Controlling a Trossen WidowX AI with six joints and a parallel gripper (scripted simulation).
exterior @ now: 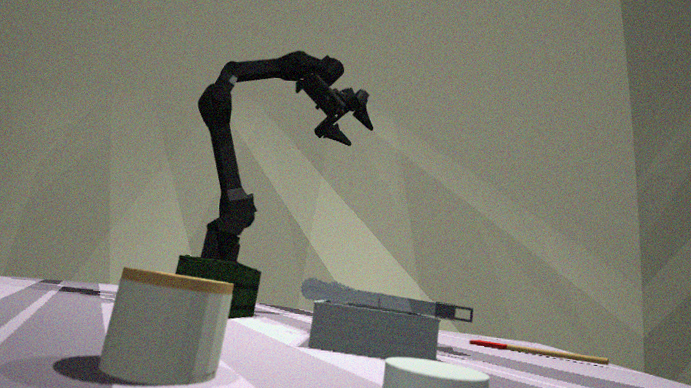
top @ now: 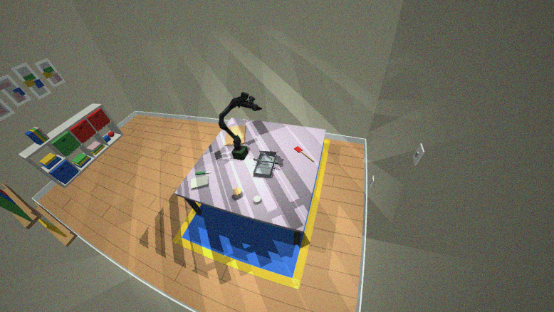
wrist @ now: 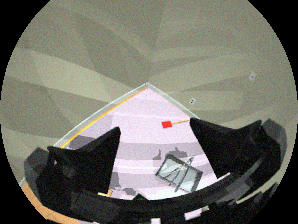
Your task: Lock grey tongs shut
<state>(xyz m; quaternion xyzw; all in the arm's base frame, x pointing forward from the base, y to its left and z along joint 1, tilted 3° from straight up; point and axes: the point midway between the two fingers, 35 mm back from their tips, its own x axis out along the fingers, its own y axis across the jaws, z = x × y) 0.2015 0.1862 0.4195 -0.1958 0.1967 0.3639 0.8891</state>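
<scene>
My gripper tip is now 110 mm short of the grey roasting tin, 280 mm to the left of it and 460 mm above it. From my gripper tip the other things lie so: lidded jar 10 mm ahead, 690 mm to the right, 460 mm below; then wooden board 440 mm behind, 70 mm to the left, 490 mm below; then red-headed spatula 430 mm ahead, 490 mm below.
</scene>
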